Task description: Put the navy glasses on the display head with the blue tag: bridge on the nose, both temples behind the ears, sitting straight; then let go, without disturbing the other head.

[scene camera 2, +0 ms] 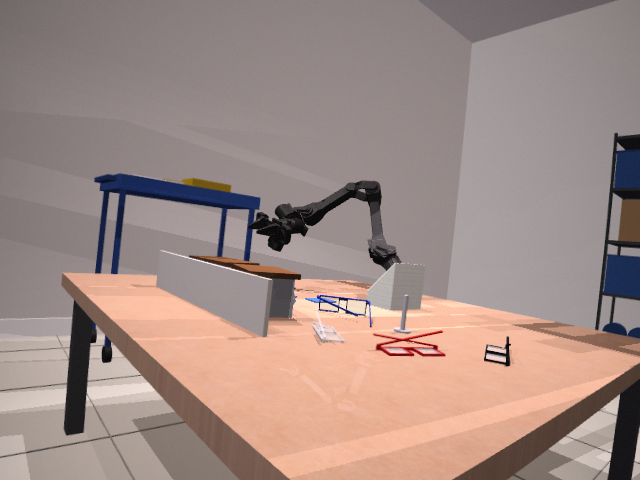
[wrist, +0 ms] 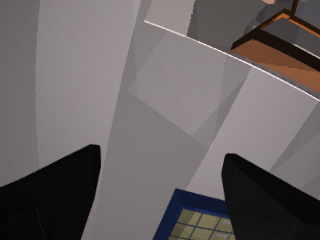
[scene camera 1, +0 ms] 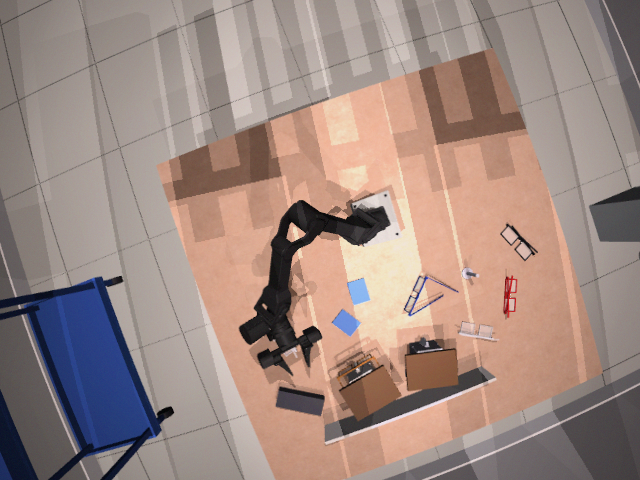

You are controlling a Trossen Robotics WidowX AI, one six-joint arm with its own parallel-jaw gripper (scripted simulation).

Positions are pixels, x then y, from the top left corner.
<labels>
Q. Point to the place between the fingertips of the gripper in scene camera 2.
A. At 252, 229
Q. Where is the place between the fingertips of the gripper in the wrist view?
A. At 162, 160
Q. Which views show the gripper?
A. Scene camera 2, the wrist view and scene camera 1: all of them.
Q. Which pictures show the dark slab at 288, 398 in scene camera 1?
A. Scene camera 1 only.
</labels>
